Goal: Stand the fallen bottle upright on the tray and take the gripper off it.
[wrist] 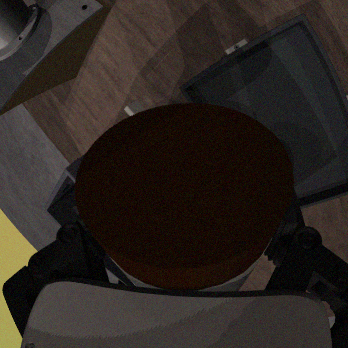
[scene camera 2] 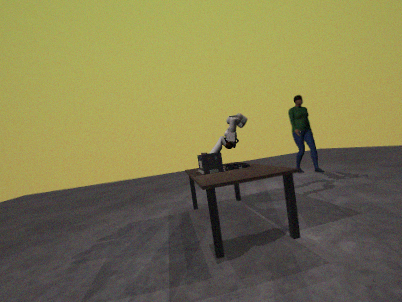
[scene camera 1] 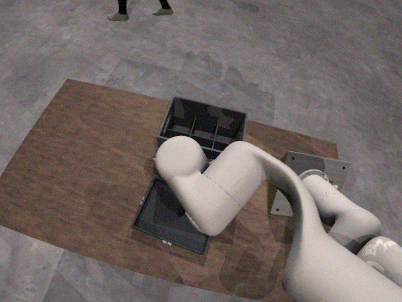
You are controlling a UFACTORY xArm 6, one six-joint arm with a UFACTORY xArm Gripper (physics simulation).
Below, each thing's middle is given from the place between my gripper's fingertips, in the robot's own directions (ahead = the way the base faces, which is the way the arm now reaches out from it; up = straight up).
My hand is 2 cm short of the brown bottle (wrist: 186, 196), 2 cm to the left of it and 2 cm below it.
